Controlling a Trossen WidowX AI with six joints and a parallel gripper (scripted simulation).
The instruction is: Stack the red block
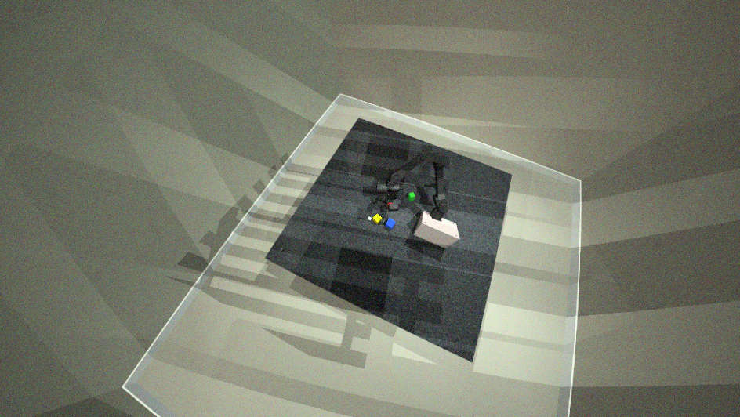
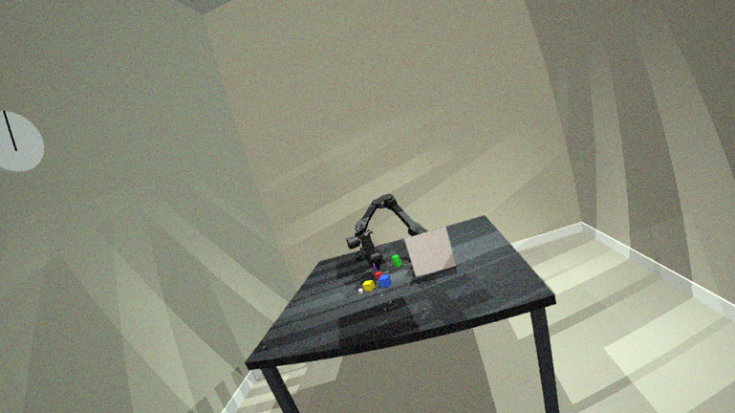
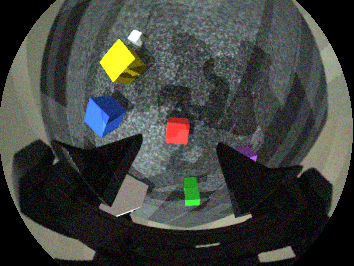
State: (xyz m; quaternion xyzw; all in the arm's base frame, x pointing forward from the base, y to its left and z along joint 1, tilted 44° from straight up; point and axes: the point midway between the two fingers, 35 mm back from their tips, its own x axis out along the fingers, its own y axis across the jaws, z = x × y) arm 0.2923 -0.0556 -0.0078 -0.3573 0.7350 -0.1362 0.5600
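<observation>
My gripper tip is 40 mm above the red block. Also, from my gripper tip: blue block 40 mm behind, 130 mm to the left, 40 mm below; then purple block 10 mm ahead, 160 mm to the right, 40 mm below; then yellow block 50 mm ahead, 120 mm to the left, 40 mm below.
</observation>
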